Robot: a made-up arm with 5 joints.
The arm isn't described. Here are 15 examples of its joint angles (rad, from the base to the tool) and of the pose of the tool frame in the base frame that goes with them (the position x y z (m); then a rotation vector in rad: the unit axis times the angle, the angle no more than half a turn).
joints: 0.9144 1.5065 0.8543 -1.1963 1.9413
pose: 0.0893 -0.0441 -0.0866 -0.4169 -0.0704 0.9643
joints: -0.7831 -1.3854 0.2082 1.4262 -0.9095
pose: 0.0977 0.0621 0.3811 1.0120 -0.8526 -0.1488
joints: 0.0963 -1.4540 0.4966 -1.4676 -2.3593
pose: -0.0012 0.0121 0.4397 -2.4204 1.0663 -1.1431
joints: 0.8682 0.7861 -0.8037 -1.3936 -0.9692
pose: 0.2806 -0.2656 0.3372 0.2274 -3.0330 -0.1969
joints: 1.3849 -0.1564 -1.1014 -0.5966 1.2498
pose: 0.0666 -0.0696 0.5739 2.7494 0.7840 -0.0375
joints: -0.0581 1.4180 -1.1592 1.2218 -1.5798
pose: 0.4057 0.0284 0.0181 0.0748 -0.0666 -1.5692
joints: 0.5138 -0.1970 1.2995 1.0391 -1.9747
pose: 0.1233 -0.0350 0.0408 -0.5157 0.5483 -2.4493
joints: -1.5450 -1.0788 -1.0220 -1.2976 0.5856
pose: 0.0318 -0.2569 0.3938 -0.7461 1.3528 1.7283
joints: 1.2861 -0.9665 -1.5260 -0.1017 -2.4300
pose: -0.0288 0.2821 0.4243 1.4066 -2.0725 1.3389
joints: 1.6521 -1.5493 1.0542 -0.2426 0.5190
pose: 0.0410 -0.1530 0.3646 -2.0819 -1.1634 -0.5878
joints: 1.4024 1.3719 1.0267 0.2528 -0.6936
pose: 0.0426 0.0639 -0.0220 0.4198 1.2254 -1.8966
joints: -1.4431 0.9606 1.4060 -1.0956 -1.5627
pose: 0.0442 0.0453 -0.0217 0.2999 -0.0131 -0.1670
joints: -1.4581 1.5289 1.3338 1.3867 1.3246
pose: 0.0304 -0.0706 0.1656 -0.2702 2.9583 0.6857
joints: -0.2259 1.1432 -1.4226 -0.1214 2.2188
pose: 0.4663 0.1043 0.2891 -1.9240 -1.3126 1.4367
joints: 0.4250 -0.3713 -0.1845 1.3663 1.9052
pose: 0.2742 -0.0951 0.3338 -0.7511 -0.3445 1.3570
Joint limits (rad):
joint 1: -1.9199..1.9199
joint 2: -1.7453..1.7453
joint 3: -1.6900..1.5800
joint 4: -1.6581..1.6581
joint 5: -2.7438..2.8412
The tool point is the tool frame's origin. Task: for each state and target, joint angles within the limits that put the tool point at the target. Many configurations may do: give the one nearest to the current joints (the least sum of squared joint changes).
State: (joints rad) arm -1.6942 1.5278 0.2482 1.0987 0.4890
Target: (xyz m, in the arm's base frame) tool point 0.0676 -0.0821 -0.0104
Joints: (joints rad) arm -1.9176 1.7453 0.6528 0.8744 0.4890
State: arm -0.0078 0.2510 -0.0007 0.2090 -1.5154
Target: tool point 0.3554 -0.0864 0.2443
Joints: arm 0.2956 -0.1916 0.2439 0.4542 -1.5154
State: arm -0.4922 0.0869 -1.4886 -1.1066 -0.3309
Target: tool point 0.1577 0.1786 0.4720
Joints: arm -0.9759 0.5734 -1.3267 -1.4239 -0.3309
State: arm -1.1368 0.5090 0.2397 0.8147 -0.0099
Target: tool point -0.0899 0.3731 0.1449
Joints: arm -1.9010 0.6251 -0.3595 0.4089 -0.0099
